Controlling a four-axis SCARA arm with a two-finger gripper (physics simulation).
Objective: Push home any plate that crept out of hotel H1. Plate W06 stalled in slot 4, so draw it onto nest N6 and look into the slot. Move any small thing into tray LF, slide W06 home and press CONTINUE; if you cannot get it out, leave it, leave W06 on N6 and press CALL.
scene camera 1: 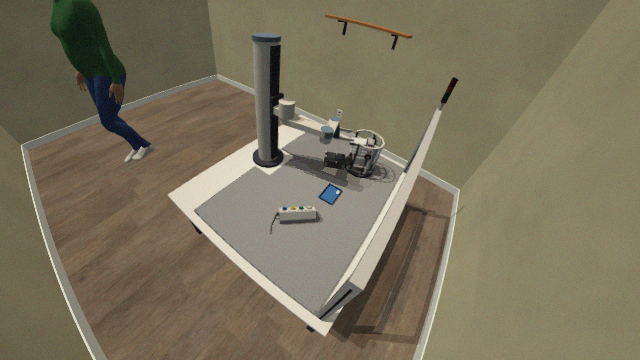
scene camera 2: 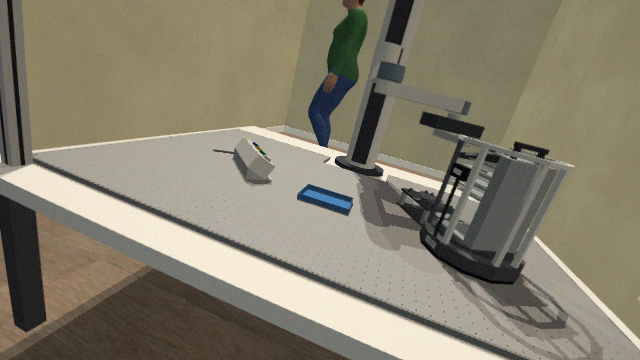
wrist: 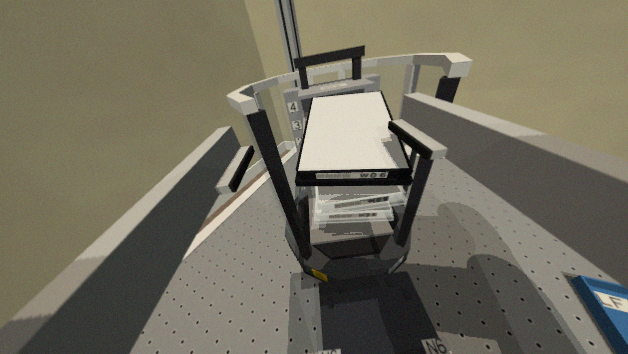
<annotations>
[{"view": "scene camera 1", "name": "round plate rack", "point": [361, 164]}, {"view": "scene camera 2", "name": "my gripper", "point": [484, 147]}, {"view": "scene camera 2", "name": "round plate rack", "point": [492, 202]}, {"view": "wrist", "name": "my gripper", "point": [318, 125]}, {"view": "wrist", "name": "plate labelled W06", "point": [346, 142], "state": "on the round plate rack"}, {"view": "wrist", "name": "round plate rack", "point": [274, 111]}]
</annotations>
